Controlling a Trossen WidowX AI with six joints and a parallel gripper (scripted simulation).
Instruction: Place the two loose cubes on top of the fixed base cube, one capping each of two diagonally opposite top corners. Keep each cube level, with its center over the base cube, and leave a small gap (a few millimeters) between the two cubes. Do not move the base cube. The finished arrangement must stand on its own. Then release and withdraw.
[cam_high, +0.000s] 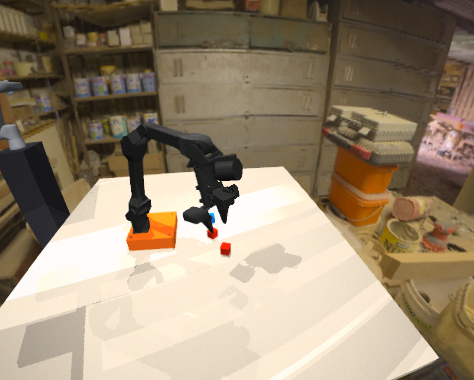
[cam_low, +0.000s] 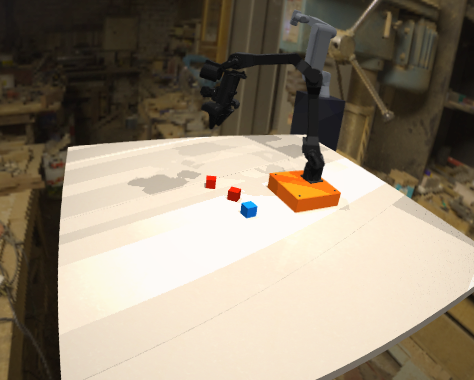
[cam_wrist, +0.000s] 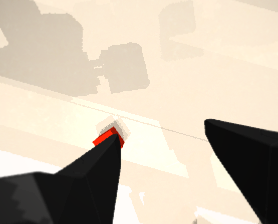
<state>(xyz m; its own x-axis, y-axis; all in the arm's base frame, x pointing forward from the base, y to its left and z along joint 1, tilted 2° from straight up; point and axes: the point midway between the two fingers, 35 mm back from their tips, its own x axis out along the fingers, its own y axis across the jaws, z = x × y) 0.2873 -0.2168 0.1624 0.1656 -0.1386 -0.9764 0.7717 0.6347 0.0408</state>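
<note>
Right now my gripper tip is 290 mm to the right of the blue cube and 170 mm above it.
</note>
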